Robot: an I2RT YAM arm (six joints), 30 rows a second.
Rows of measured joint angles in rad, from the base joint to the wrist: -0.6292, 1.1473, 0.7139, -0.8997, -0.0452, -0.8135; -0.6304, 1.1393, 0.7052, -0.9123, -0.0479, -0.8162; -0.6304, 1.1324, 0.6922, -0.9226, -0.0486, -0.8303; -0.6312, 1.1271, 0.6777, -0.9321, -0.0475, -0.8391; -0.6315, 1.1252, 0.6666, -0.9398, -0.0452, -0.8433; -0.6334, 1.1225, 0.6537, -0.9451, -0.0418, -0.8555; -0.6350, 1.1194, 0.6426, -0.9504, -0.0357, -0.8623; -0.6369, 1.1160, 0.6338, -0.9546, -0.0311, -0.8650; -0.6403, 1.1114, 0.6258, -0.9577, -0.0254, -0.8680; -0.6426, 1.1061, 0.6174, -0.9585, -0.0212, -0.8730; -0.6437, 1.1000, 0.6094, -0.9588, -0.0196, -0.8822; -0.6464, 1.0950, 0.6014, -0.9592, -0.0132, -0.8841; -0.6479, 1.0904, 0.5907, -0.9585, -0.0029, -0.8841
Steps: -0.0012, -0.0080, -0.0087, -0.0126, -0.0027, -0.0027; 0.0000, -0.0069, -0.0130, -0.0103, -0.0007, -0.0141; -0.0008, -0.0053, -0.0145, -0.0095, 0.0011, -0.0088; -0.0003, -0.0019, -0.0111, -0.0077, 0.0023, -0.0042; -0.0019, -0.0027, -0.0129, -0.0053, 0.0034, -0.0122; -0.0016, -0.0031, -0.0111, -0.0053, 0.0061, -0.0068; -0.0019, -0.0034, -0.0088, -0.0042, 0.0046, -0.0027; -0.0034, -0.0046, -0.0080, -0.0031, 0.0057, -0.0030; -0.0023, -0.0053, -0.0084, -0.0008, 0.0042, -0.0050; -0.0011, -0.0061, -0.0080, -0.0003, 0.0016, -0.0092; -0.0027, -0.0050, -0.0080, -0.0004, 0.0064, -0.0019; -0.0015, -0.0046, -0.0107, 0.0007, 0.0103, 0.0000
